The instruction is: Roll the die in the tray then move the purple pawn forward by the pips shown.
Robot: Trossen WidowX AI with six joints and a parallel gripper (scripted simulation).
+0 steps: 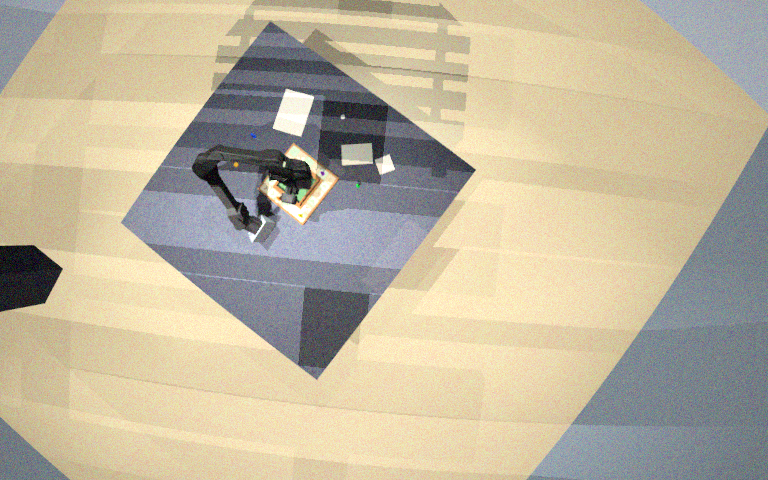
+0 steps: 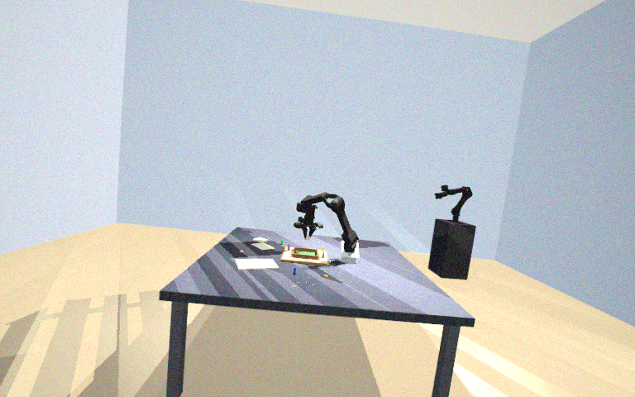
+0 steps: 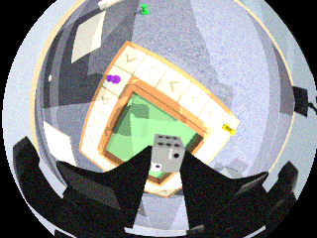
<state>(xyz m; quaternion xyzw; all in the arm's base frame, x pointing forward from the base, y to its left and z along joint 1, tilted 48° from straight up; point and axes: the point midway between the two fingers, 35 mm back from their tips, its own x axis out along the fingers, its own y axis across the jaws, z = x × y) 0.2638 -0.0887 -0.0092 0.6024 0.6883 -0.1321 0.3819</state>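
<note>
Now: gripper tip 110 mm short of the purple pawn, 80 mm above it and 30 mm to the left of it. From my gripper tip the other things lie so: white die (right at my gripper tip); orange pawn (100 mm behind, 80 mm to the left, 80 mm below); yellow pawn (120 mm behind, 80 mm below, 50 mm to the right).
</note>
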